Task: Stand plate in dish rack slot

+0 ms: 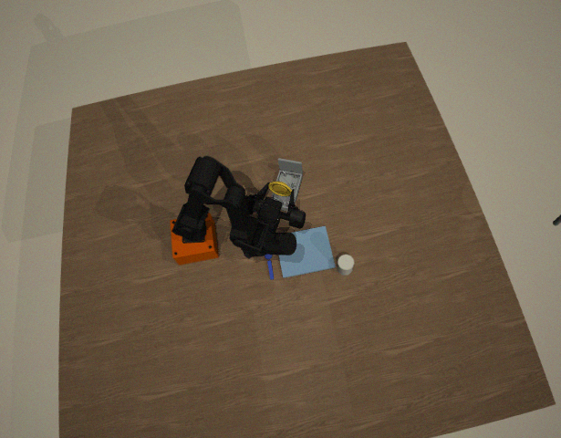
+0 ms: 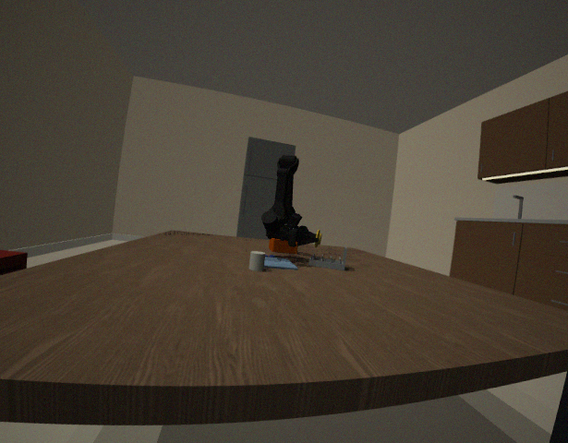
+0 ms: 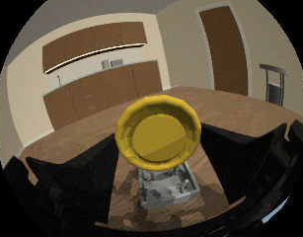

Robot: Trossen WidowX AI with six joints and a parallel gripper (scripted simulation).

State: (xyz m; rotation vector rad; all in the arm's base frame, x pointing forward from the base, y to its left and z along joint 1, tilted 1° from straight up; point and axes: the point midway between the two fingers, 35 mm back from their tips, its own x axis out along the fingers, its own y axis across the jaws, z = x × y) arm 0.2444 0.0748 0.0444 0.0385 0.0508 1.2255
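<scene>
The yellow plate is 1 cm to the right of my gripper tip. Also, from my gripper tip: dish rack: 1 cm ahead, 4 cm to the left, 8 cm below; then light blue mat: 5 cm ahead, 16 cm to the right, 10 cm below; then blue spoon: 5 cm behind, 19 cm to the right, 10 cm below.
</scene>
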